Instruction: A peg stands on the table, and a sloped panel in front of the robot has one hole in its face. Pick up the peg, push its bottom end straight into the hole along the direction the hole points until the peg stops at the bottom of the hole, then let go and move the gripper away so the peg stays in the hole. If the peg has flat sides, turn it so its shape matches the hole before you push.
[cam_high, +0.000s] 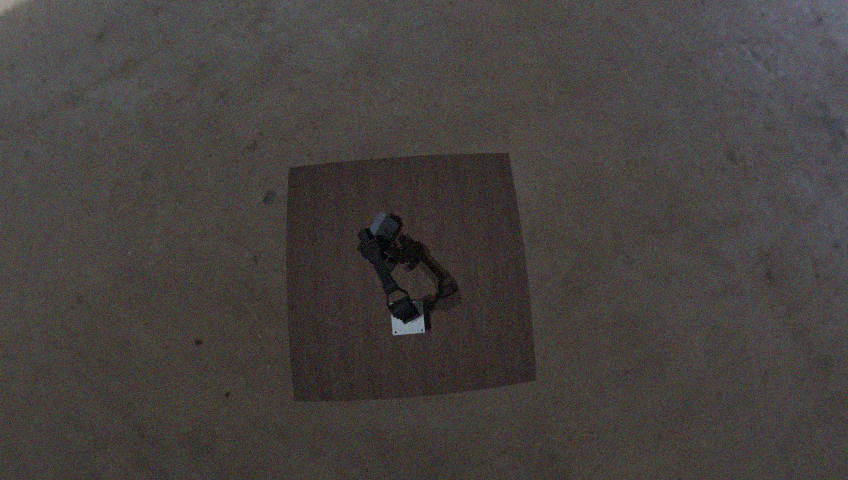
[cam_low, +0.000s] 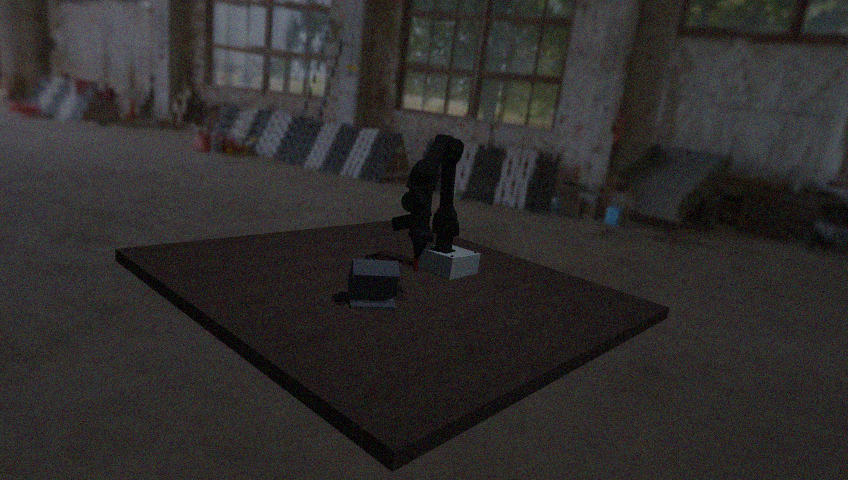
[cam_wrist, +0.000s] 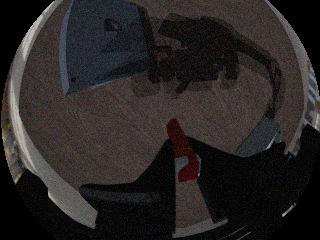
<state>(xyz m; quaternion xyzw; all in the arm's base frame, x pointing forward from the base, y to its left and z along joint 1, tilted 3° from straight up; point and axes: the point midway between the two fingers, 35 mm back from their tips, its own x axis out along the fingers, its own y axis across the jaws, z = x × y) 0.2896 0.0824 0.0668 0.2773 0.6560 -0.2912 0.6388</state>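
The sloped panel lies 14 cm ahead of my gripper tip, 5 cm below it and 4 cm to the right of it. From my gripper tip the other things lie so: red peg (2 cm above).
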